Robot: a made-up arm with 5 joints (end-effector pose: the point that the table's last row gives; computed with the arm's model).
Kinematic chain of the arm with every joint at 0, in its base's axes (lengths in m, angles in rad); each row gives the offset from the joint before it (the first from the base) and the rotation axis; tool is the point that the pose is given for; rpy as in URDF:
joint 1: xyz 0.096 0 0.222 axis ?
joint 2: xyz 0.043 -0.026 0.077 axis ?
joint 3: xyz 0.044 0 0.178 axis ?
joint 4: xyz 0.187 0 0.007 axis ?
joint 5: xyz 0.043 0.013 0 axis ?
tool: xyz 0 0 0 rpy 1.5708 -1.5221 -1.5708
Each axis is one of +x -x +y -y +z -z.
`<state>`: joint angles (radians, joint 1 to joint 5).
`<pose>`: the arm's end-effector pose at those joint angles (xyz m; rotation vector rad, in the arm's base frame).
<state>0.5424 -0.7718 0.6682 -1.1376 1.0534</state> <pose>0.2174 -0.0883 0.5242 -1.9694 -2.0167 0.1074</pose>
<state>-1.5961 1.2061 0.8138 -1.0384 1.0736</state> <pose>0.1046 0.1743 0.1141 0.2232 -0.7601 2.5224</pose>
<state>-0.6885 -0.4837 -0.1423 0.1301 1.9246</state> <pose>0.2467 0.1071 0.6127 -1.3840 -2.0505 1.4134</pose>
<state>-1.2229 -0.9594 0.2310 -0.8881 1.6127</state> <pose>0.1271 0.0477 0.6099 0.5317 3.0873 0.0705</pose>
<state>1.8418 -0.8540 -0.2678 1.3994 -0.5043</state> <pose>0.0690 -0.0485 0.6088 -0.9650 -1.2842 -1.9814</pose>
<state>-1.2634 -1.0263 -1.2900 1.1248 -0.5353</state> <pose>0.0471 -0.1970 0.6014 2.2168 -1.6751 0.1777</pose>
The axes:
joint 1: -z
joint 2: +y
joint 3: +y
joint 4: +y
joint 5: -x

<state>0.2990 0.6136 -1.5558 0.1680 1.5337</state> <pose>0.3946 -0.1057 0.6046 -1.8841 -1.5198 0.5692</pose>
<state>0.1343 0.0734 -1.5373 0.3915 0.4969</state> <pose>0.2265 -0.0308 0.6977 -0.7602 -2.5359 0.1053</pose>
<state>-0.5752 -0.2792 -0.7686 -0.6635 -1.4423</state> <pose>0.2017 0.0530 0.6903 -2.5888 1.5437 -0.0938</pose>
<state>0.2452 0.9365 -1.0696 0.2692 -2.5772</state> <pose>0.5192 -0.1193 0.3950 1.8027 -0.7209 -2.2052</pose>
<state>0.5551 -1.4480 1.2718 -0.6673 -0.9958</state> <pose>0.1599 -0.0549 0.4363 0.6172 -2.4716 -0.6953</pose>
